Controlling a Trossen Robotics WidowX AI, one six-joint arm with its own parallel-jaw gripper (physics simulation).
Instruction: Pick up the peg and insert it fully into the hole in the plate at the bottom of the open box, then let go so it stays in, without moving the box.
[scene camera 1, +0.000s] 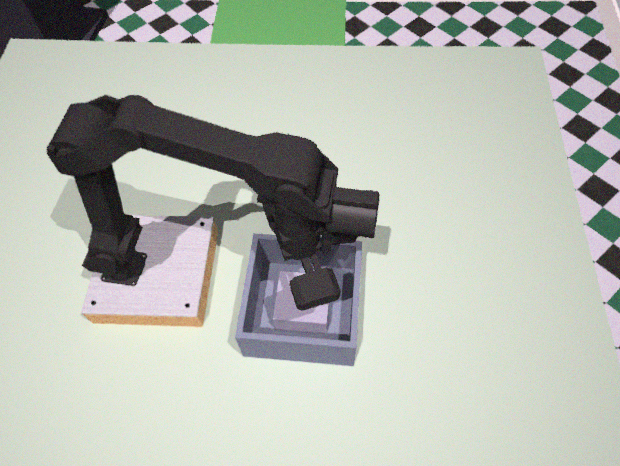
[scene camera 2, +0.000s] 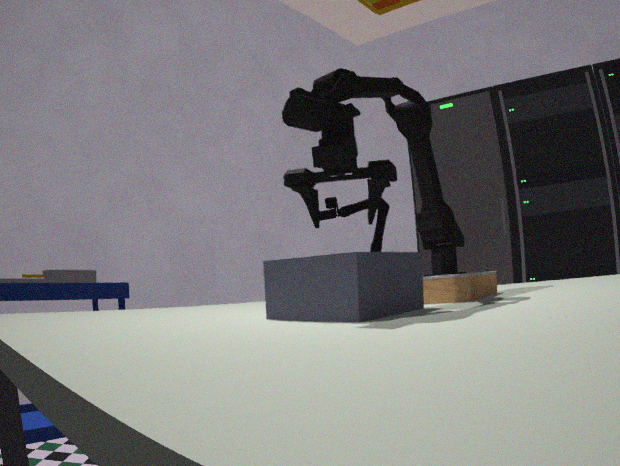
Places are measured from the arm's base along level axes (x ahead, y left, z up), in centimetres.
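Where they show: gripper, between the fingertips: (scene camera 1: 300, 272) (scene camera 2: 343, 226); arm's base, origin of its link: (scene camera 1: 124, 267) (scene camera 2: 445, 275).
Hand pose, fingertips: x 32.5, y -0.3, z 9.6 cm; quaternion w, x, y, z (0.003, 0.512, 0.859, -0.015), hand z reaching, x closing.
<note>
Things, the pixels of their top centre, and the offset from my fingertips. Level surfaces: height alone.
- open grey-blue box, centre of its top: (scene camera 2: 344, 256) (scene camera 1: 301, 287) dx +0.0, dy -0.1, dz -5.1 cm
- pale pinkish plate, centre of its top: (scene camera 1: 302, 296) dx +0.0, dy -0.1, dz -8.8 cm
- pale green table, height of its surface: dz -14.8 cm
The open grey-blue box (scene camera 1: 298, 350) (scene camera 2: 310, 290) stands upright on the table. The pale pinkish plate (scene camera 1: 300, 317) lies at its bottom, partly covered by my gripper in the scene camera 1 view. My gripper (scene camera 2: 343, 223) is open and empty, with its fingers spread wide and pointing down. Its fingertips are above the box's rim in the scene camera 2 view. The peg does not show in either view, and the hole in the plate is hidden behind the gripper. Whether the peg sits in the hole cannot be seen.
The arm's pale-topped wooden base board (scene camera 1: 165, 280) (scene camera 2: 466, 287) is beside the box, with a gap between them. The box walls surround the plate on all sides. The pale green table (scene camera 1: 451, 350) (scene camera 2: 350, 390) extends around both. Dark cabinets (scene camera 2: 466, 175) stand behind the arm.
</note>
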